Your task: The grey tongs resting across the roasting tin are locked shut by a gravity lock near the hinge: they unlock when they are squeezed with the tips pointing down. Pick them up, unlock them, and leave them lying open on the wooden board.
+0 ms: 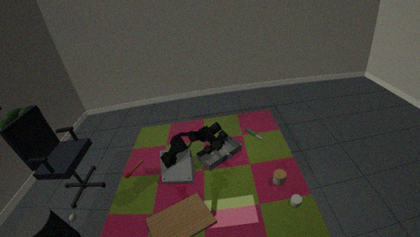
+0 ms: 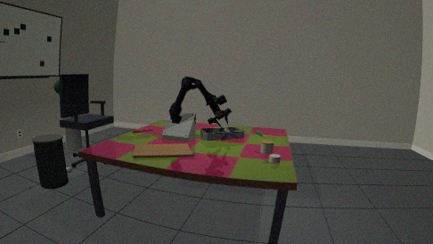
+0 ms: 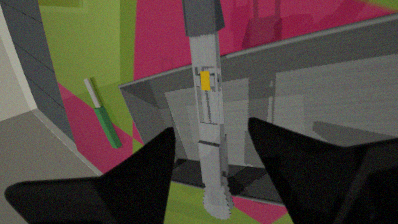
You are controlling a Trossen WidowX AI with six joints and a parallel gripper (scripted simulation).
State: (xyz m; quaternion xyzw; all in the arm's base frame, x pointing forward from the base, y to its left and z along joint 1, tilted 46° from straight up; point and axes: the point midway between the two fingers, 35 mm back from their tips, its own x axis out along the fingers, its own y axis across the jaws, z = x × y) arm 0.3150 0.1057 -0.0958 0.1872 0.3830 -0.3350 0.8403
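Right now my gripper tip is 30 mm short of the yellow lock piece, 10 mm to the left of it and 30 mm above it. The rest, counted from my gripper tip: roasting tin: 30 mm behind, 30 mm to the left, 70 mm below; then cork-lidded jar: 370 mm ahead, 250 mm to the right, 60 mm below; then wooden board: 230 mm behind, 530 mm to the right, 90 mm below.
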